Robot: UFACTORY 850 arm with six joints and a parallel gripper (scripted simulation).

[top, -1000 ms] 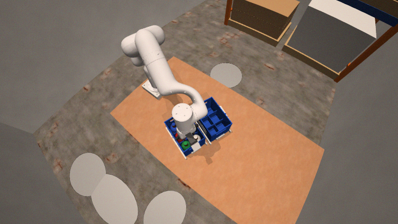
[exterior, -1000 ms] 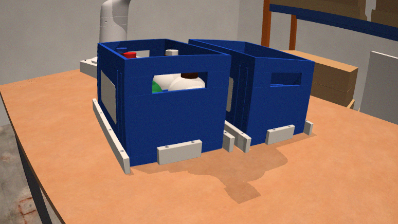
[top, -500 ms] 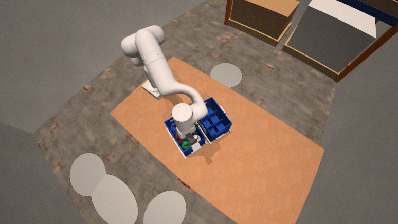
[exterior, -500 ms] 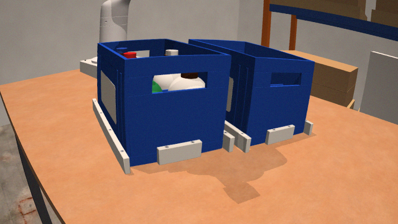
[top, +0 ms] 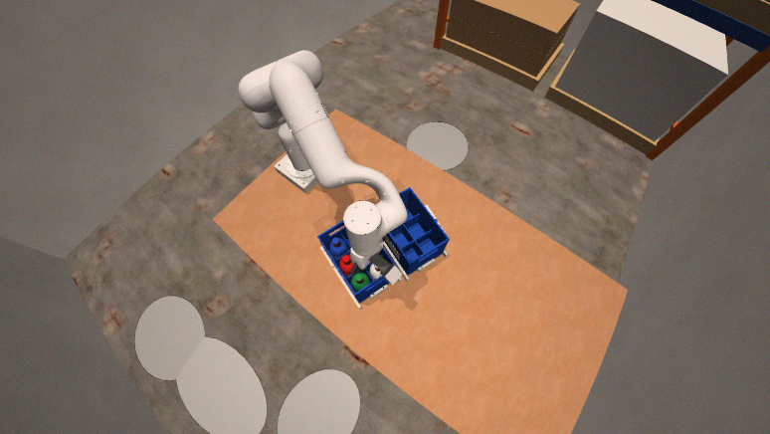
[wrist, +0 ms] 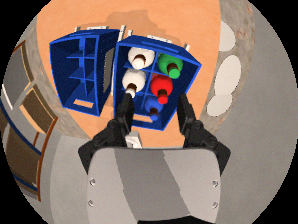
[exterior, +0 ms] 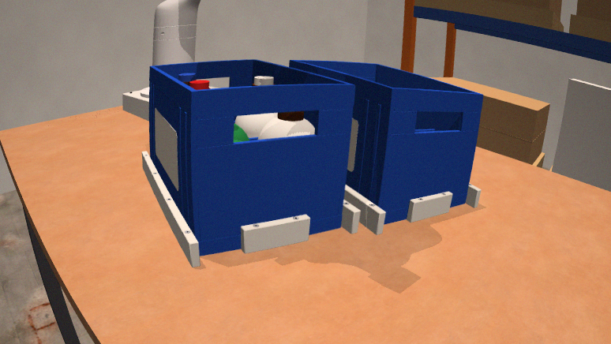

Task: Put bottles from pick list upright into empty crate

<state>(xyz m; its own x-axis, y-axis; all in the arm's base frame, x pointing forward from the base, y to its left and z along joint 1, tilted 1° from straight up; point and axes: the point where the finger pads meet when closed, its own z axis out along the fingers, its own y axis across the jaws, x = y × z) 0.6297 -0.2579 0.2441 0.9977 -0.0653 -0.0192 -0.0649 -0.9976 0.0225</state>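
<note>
The green bottle lies 21 cm below my hand, 4 cm to the right of it and 3 cm behind it. The rest, counted from my hand: white-label bottle 21 cm below, 8 cm behind, 7 cm to the left; blue-label bottle 21 cm below, 19 cm behind, 2 cm to the left; red bottle 21 cm below, 11 cm behind, 2 cm to the right.
</note>
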